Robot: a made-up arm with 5 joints. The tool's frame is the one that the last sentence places.
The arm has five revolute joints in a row. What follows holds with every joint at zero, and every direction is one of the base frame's. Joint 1 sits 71.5 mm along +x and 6.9 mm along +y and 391.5 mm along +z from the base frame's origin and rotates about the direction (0.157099, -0.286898, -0.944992), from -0.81 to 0.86 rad. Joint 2 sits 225.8 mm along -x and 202.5 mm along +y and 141.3 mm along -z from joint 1 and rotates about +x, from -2.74 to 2.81 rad. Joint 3 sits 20.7 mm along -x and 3.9 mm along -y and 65 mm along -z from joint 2 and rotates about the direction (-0.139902, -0.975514, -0.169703), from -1.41 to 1.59 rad. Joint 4 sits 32.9 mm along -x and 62.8 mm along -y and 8.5 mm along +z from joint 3 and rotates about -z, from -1.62 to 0.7 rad. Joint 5 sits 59.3 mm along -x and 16.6 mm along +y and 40.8 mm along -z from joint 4 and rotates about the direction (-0.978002, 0.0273, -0.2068), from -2 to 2.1 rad. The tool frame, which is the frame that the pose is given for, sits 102.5 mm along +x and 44 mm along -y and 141.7 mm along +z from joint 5; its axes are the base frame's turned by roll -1.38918, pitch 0.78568 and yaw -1.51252 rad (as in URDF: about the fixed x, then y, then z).
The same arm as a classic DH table. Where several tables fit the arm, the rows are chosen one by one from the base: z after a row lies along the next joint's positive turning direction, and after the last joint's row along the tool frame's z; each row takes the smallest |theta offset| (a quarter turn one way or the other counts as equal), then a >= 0, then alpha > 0; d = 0 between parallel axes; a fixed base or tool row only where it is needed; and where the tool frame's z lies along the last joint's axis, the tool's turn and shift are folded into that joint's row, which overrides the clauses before.
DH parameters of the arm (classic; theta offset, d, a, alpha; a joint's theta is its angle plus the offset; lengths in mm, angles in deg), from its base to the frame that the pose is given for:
base (fixed): 28.70 473.2 66.0 160.91
joint 1: -62.64 163.8 234.8 -80.96
joint 2: -63.24 -256.5 63.4 98.04
joint 3: -88.61 82.9 23.7 -80.23
joint 4: 83.44 8.2 14.9 78.07
joint 5: 28.05 -993.7 -91.4 -174.80
tool (fixed): -106.88 -927.8 0.0 0.00
Joint limits (deg, base to tool): -46.41..49.27 -156.99..161.00 -80.79..91.10 -92.82..40.11 -114.59..120.32

